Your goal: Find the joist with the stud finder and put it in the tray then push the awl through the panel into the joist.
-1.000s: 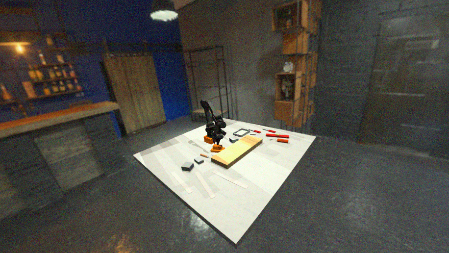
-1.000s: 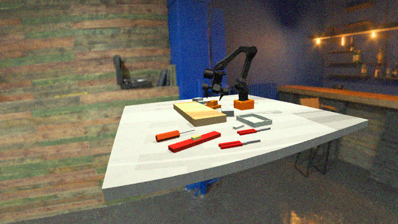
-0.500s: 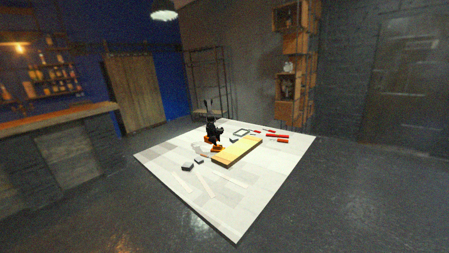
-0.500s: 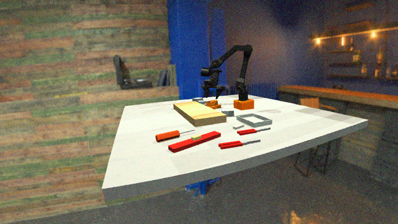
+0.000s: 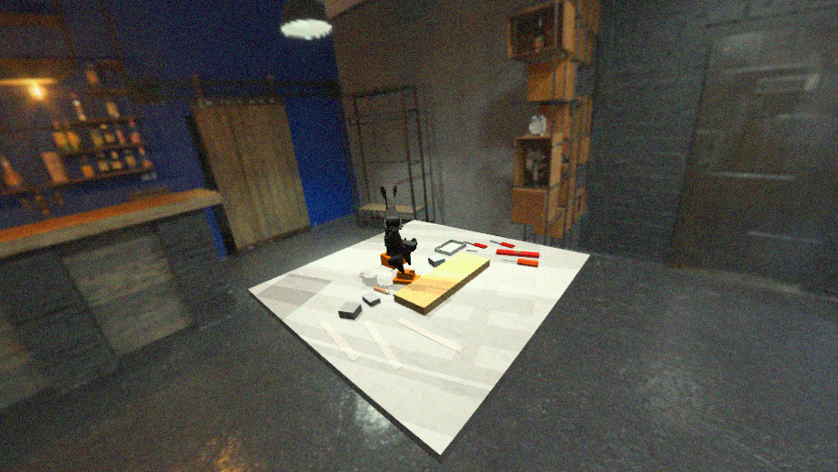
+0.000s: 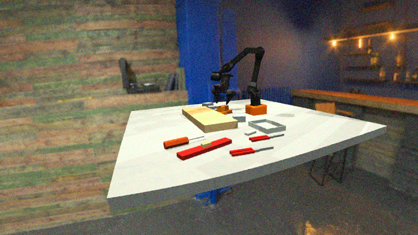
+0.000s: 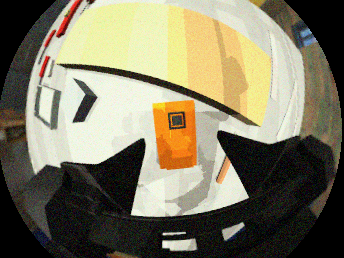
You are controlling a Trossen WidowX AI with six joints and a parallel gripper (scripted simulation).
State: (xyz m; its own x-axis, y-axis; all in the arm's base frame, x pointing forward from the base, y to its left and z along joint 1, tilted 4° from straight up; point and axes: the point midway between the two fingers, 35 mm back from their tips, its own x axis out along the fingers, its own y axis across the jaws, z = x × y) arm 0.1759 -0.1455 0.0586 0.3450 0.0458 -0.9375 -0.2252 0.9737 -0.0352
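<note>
Right now my gripper tip is 3 cm above the orange stud finder. Also, from my gripper tip: grey tray 43 cm to the left, 6 cm below, 3 cm ahead; awl 13 cm to the right, 6 cm below, 4 cm behind; red level 48 cm to the left, 41 cm ahead, 6 cm below.
</note>
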